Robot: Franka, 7 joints.
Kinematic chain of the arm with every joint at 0, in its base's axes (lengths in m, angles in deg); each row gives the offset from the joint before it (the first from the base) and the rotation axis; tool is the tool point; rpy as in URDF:
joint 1: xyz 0 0 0.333 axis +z
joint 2: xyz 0 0 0 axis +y
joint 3: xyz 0 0 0.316 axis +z
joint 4: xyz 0.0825 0 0 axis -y
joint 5: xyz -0.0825 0 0.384 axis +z
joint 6: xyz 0 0 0 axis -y
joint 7: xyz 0.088 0 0 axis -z
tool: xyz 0 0 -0.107 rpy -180 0 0
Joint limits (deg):
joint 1: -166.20..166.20
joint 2: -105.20..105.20
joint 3: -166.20..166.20
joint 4: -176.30..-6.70
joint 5: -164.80..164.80
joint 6: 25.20..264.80
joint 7: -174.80..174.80
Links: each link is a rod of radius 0.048 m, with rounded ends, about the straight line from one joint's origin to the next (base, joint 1, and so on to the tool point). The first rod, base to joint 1, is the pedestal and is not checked.
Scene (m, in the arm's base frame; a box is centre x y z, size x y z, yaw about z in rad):
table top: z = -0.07
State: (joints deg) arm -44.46 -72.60 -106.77 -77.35 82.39 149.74 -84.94
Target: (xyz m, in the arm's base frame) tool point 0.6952 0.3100 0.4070
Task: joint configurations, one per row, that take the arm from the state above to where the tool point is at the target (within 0.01 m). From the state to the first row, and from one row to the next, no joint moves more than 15 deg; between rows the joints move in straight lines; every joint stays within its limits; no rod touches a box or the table.
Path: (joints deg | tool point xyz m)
1: -58.80 -68.56 -114.20 -76.77 82.75 153.35 -84.94 | -0.7321 0.2326 0.2801
2: -73.15 -64.52 -121.63 -76.20 83.12 156.95 -84.94 | -0.6180 0.4548 0.2617
3: -87.49 -60.48 -129.06 -75.62 83.48 160.56 -84.94 | -0.4324 0.6333 0.2554
4: -101.84 -56.44 -136.48 -75.05 83.84 164.17 -84.94 | -0.1928 0.7425 0.2618
5: -116.18 -52.40 -143.91 -74.47 84.21 167.78 -84.94 | 0.0733 0.7644 0.2810
6: -130.52 -48.36 -151.34 -73.89 84.57 171.38 -84.94 | 0.3323 0.6927 0.3126
7: -144.87 -44.32 -158.77 -73.32 84.93 174.99 -84.94 | 0.5496 0.5343 0.3551
8: -159.21 -40.28 -166.20 -72.74 85.30 178.60 -84.94 | 0.6952 0.3100 0.4070

